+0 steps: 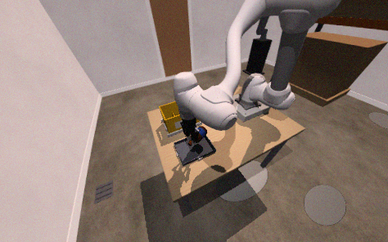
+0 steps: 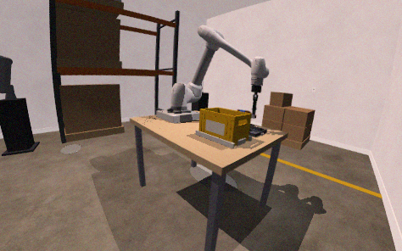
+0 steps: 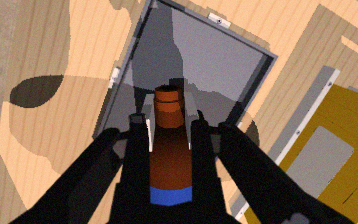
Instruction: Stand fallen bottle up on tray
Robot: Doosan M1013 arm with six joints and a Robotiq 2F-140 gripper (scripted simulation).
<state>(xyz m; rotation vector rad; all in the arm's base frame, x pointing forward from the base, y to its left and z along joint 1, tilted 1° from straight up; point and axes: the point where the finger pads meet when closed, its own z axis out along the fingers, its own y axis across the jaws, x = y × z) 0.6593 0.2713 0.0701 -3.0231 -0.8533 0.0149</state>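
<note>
The brown bottle is 50 mm behind my hand, 30 mm to the right of it and 20 mm below it. From my hand the other things lie so: yellow crate (320 mm to the right, 50 mm below); dark grey tray (130 mm below, 30 mm to the right, 20 mm behind).
</note>
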